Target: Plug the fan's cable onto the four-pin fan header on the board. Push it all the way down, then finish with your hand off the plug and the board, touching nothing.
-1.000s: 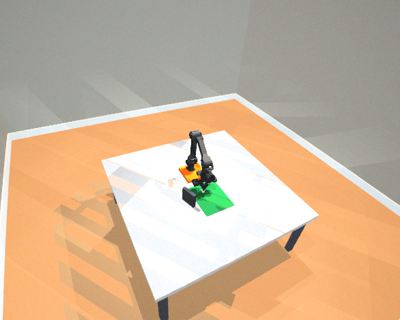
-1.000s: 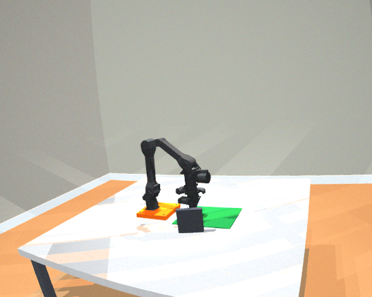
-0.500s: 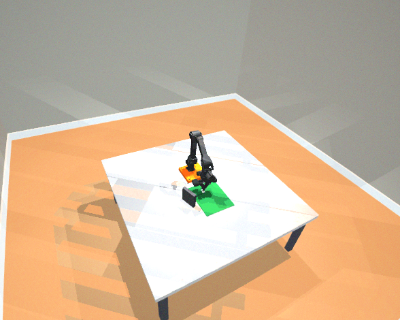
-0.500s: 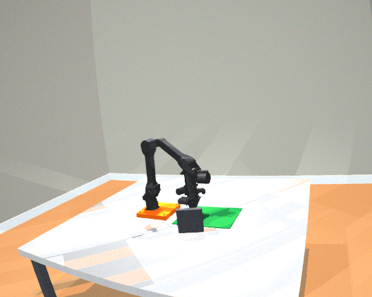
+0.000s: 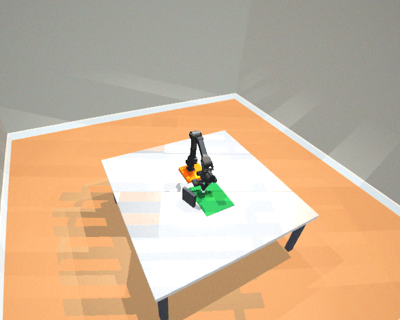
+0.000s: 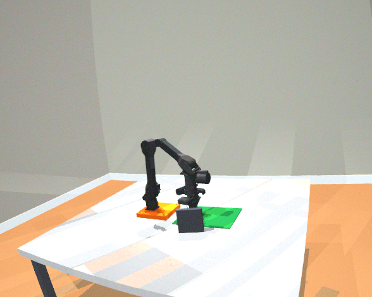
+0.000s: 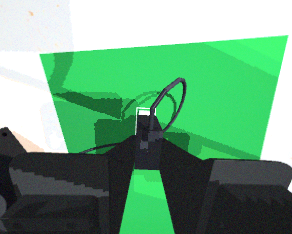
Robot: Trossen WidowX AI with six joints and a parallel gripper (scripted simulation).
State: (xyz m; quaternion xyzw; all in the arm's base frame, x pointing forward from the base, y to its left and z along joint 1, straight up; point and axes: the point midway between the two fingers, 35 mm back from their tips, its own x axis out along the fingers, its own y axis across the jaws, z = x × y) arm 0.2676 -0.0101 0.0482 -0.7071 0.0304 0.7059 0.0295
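Right now my gripper tip is 4 cm above the pale header. Also, from my gripper tip: green board (7 cm ahead, 5 cm below, 3 cm to the left); then dark grey fan (14 cm to the right, 5 cm ahead, 2 cm above); then fan plug (1 cm behind, 1 cm above).
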